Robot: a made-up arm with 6 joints. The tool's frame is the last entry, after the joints.
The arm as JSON. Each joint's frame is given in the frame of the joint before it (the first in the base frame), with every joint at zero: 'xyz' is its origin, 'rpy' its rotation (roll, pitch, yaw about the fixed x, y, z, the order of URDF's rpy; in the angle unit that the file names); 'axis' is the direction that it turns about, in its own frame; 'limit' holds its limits. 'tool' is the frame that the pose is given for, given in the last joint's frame.
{
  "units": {
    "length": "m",
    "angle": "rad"
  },
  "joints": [
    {
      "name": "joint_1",
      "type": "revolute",
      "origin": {
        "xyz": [
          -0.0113,
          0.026,
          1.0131
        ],
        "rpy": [
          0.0,
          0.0,
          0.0
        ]
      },
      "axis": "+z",
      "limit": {
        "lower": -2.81,
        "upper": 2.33
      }
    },
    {
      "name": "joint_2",
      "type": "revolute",
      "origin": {
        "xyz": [
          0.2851,
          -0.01,
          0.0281
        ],
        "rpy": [
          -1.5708,
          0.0,
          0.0
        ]
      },
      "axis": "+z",
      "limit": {
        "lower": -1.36,
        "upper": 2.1
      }
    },
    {
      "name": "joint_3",
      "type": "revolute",
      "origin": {
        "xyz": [
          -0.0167,
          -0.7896,
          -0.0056
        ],
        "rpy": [
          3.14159,
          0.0,
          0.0
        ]
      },
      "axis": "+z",
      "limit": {
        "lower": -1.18,
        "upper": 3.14
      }
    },
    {
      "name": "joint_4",
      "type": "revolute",
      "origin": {
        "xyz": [
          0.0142,
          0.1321,
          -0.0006
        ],
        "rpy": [
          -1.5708,
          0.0,
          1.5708
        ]
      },
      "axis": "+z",
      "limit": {
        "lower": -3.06,
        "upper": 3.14
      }
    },
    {
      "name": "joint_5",
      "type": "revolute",
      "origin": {
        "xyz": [
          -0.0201,
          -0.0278,
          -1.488
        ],
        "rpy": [
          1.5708,
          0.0,
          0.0
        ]
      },
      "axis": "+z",
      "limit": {
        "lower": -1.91,
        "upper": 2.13
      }
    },
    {
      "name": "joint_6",
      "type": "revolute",
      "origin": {
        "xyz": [
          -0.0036,
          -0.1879,
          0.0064
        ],
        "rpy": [
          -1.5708,
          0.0,
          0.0
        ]
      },
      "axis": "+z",
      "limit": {
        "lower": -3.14,
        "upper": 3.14
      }
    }
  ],
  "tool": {
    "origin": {
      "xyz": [
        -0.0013,
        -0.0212,
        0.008
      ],
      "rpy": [
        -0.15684,
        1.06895,
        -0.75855
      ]
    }
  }
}
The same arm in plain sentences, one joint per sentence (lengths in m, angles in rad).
The arm has six revolute joints in a row. What follows holds with every joint at zero, and every direction is one of the base frame's.
The first joint sits 0.0113 m along -x and 0.026 m along +y and 1.0131 m along +z from the base frame's origin and rotates about +z, from -2.81 to 2.33 rad.
The second joint sits 0.2851 m along +x and 0.01 m along -y and 0.0281 m along +z from the first joint and rotates about +y, from -1.36 to 2.1 rad.
The third joint sits 0.0167 m along -x and 0.0056 m along -y and 0.7896 m along +z from the second joint and rotates about -y, from -1.18 to 3.14 rad.
The fourth joint sits 0.0142 m along +x and 0.0006 m along +y and 0.1321 m along +z from the third joint and rotates about -x, from -3.06 to 3.14 rad.
The fifth joint sits 1.488 m along +x and 0.0278 m along -y and 0.0201 m along -z from the fourth joint and rotates about -y, from -1.91 to 2.13 rad.
The sixth joint sits 0.1879 m along +x and 0.0064 m along -y and 0.0036 m along -z from the fifth joint and rotates about -x, from -3.14 to 3.14 rad.
The tool frame, which is the frame that the pose is given for, sits 0.008 m along -x and 0.0212 m along -y and 0.0013 m along -z from the sixth joint; its axes are the base frame's turned by roll 0.6675, pitch -0.3567 and yaw -0.3609 rad (as in URDF: about the fixed x, then y, then z).

